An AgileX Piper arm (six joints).
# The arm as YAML. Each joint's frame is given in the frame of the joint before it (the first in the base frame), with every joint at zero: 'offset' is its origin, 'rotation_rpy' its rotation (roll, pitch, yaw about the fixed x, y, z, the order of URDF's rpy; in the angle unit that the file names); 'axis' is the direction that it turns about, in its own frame. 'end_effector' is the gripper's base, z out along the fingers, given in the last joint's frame.
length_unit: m
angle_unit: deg
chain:
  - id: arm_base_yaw
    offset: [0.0, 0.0, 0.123]
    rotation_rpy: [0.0, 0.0, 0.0]
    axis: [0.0, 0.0, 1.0]
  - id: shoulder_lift
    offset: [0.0, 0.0, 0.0]
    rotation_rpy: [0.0, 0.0, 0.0]
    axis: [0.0, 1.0, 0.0]
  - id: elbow
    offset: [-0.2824, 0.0, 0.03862]
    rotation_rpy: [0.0, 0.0, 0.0]
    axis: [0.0, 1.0, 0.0]
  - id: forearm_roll
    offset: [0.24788, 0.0, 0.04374]
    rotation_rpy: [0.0, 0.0, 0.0]
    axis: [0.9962, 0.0, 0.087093]
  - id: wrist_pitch
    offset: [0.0, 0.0, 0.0]
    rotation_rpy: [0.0, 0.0, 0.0]
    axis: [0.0, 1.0, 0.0]
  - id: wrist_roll
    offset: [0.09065, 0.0, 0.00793]
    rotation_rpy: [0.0, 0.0, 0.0]
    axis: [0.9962, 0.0, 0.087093]
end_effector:
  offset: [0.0, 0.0, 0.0]
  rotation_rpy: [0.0, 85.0, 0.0]
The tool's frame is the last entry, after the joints.
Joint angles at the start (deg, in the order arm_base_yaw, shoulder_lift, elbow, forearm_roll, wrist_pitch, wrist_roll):
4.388, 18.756, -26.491, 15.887, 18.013, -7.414
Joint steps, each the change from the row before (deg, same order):
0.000, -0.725, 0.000, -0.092, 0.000, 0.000
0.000, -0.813, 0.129, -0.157, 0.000, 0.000
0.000, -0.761, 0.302, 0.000, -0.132, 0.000
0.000, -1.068, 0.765, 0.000, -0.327, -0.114
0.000, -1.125, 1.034, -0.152, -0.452, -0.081
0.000, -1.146, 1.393, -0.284, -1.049, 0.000
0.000, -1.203, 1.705, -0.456, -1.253, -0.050
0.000, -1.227, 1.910, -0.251, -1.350, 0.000
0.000, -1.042, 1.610, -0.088, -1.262, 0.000
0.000, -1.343, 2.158, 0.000, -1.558, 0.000
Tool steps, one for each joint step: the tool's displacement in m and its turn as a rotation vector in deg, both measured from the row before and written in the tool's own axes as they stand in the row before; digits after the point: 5 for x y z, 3 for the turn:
-0.00069, 0.00027, -0.00255, -0.068, -0.712, -0.149
-0.00005, 0.00016, -0.00264, -0.042, -0.669, -0.207
0.00074, 0.00003, -0.00215, -0.043, -0.584, -0.038
0.00273, -0.00029, -0.00241, 0.003, -0.624, -0.139
0.00400, -0.00060, -0.00211, 0.093, -0.532, -0.233
0.00509, -0.00107, -0.00155, 0.250, -0.785, -0.254
0.00650, -0.00140, -0.00124, 0.346, -0.729, -0.455
0.00752, -0.00143, -0.00102, 0.318, -0.653, -0.201
0.00616, -0.00117, -0.00089, 0.251, -0.685, -0.054
0.00857, -0.00152, -0.00105, 0.299, -0.735, 0.040

